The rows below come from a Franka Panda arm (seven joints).
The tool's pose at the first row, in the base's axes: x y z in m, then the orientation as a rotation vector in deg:
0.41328 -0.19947 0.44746 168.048 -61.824 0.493
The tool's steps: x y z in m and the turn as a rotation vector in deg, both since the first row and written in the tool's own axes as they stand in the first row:
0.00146 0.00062 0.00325 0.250 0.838 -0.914
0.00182 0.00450 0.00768 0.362 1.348 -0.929
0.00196 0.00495 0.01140 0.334 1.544 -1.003
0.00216 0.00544 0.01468 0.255 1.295 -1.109
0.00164 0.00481 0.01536 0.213 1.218 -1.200
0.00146 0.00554 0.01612 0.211 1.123 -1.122
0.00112 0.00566 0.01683 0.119 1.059 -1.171
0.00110 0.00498 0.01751 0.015 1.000 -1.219
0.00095 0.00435 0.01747 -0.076 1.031 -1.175
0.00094 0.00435 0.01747 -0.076 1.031 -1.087
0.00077 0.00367 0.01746 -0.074 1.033 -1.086
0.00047 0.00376 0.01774 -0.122 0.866 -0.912
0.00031 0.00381 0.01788 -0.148 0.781 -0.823
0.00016 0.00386 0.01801 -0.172 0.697 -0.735
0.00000 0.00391 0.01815 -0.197 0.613 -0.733
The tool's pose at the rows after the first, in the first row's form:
0.41399 -0.20094 0.44423 168.477 -60.449 1.844
0.41175 -0.20421 0.43986 168.411 -60.394 2.651
0.41156 -0.20471 0.43615 168.358 -60.250 2.921
0.41139 -0.20527 0.43288 168.429 -60.103 2.512
0.41140 -0.20446 0.43218 168.466 -59.967 2.376
0.41079 -0.20491 0.43143 168.456 -60.093 2.237
0.41046 -0.20480 0.43072 168.422 -60.002 2.092
0.41088 -0.20428 0.43003 168.375 -59.907 1.948
0.41118 -0.20370 0.43006 168.262 -59.940 1.944
0.41117 -0.20369 0.43006 168.216 -60.069 1.945
0.41148 -0.20307 0.43006 168.216 -60.071 1.949
0.41119 -0.20294 0.42978 168.139 -60.334 1.682
0.41104 -0.20288 0.42964 168.098 -60.468 1.544
0.41089 -0.20282 0.42951 168.058 -60.601 1.410
0.41074 -0.20276 0.42937 168.063 -60.607 1.273

